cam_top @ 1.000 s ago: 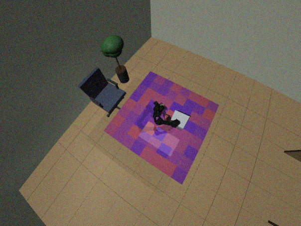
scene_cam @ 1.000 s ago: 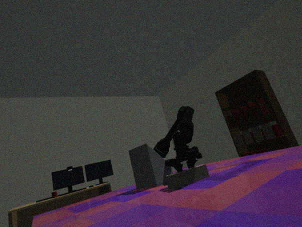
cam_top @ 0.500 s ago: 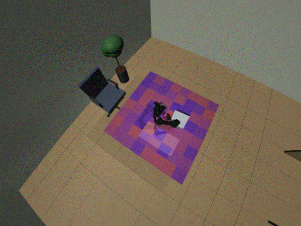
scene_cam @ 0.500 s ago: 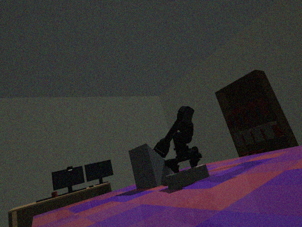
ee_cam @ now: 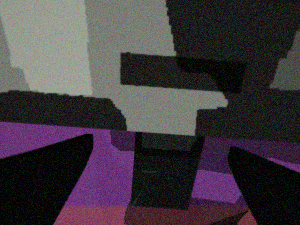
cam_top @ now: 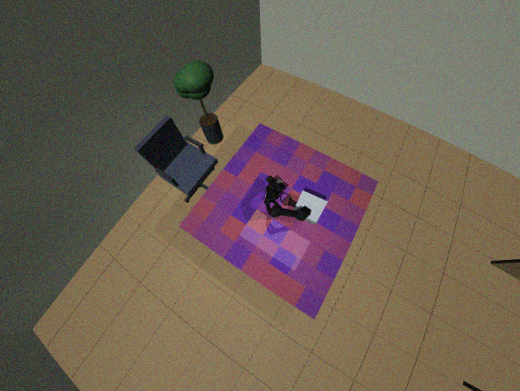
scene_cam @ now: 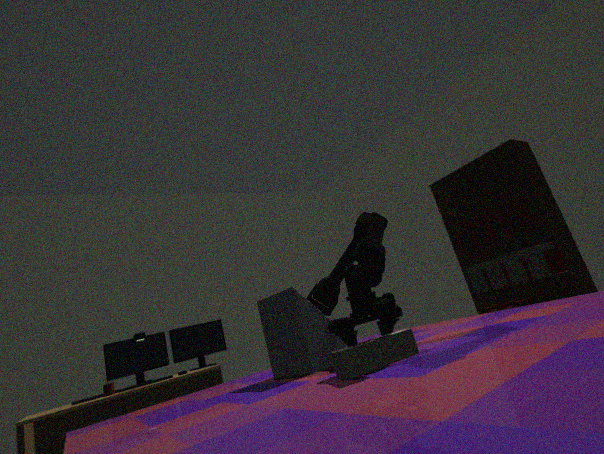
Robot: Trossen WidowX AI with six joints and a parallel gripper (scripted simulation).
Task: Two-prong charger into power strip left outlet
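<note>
Right now the dark two-prong charger is 20 mm ahead of my gripper tip and 10 mm above it.
</note>
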